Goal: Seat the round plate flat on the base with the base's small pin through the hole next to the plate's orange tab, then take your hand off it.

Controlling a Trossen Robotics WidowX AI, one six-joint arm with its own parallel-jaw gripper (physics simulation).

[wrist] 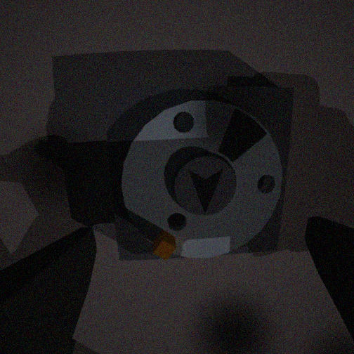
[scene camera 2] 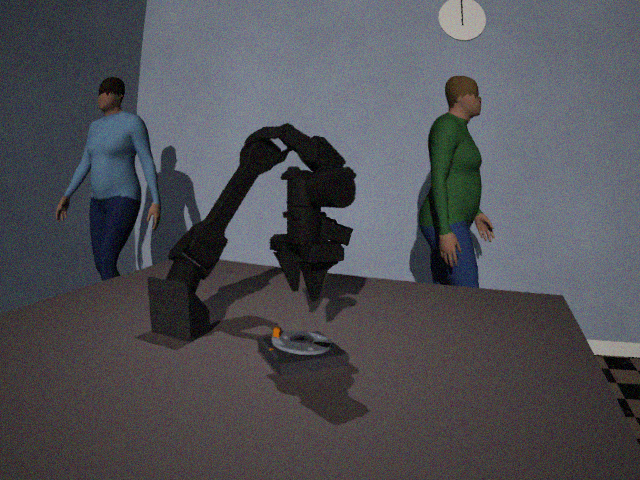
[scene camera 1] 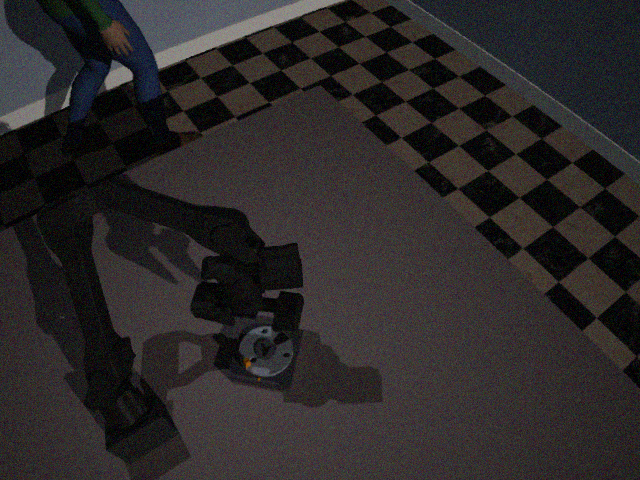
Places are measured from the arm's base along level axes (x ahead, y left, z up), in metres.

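Pixels of known places: gripper, between the fingertips: (scene camera 2: 304, 295) (scene camera 1: 255, 326); arm's base, origin of its link: (scene camera 2: 176, 292) (scene camera 1: 131, 421).
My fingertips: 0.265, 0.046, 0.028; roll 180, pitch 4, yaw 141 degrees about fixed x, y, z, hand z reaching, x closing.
For each thing: its top centre in the pictures, then the offset to it from my fingertips, as dx, dy, dz. "pt": a spot on its surface instead. Level surfaces: height alone.
- round grey plate, centre of its top: (scene camera 2: 302, 330) (scene camera 1: 265, 345) +0.006, -0.017, -0.060
- dark square base, centre of its top: (scene camera 2: 301, 338) (scene camera 1: 265, 349) +0.005, -0.017, -0.076
- small orange mark, a spot on its surface: (scene camera 2: 270, 349) (scene camera 1: 259, 380) pt -0.032, -0.063, -0.089
- tabletop, height of its surface: dz -0.114
The round grey plate (scene camera 1: 279, 363) (scene camera 2: 299, 351) (wrist: 145, 180) lies on the dark square base (scene camera 1: 233, 370) (scene camera 2: 299, 362) (wrist: 274, 237). Its orange tab (scene camera 1: 247, 363) (scene camera 2: 276, 332) (wrist: 164, 246) stands up at its rim. The hole (wrist: 177, 221) next to the tab looks dark; I cannot make out the pin in it. The base's round hub, with a dark arrow (wrist: 205, 190), shows off-centre through the middle opening. The plate casts a shadow on the base; whether it sits fully flat is unclear. My gripper (scene camera 1: 256, 322) (scene camera 2: 303, 299) (wrist: 202, 234) is open and empty, pointing down above the plate.
A small orange mark (scene camera 1: 258, 379) (scene camera 2: 270, 349) shows on the base's edge. The arm's foot (scene camera 1: 144, 434) (scene camera 2: 173, 310) stands on the tabletop (scene camera 1: 413, 335) (scene camera 2: 129, 403). Arm shadows fall across the base and table. Two people (scene camera 2: 113, 155) (scene camera 2: 454, 170) stand beyond the table.
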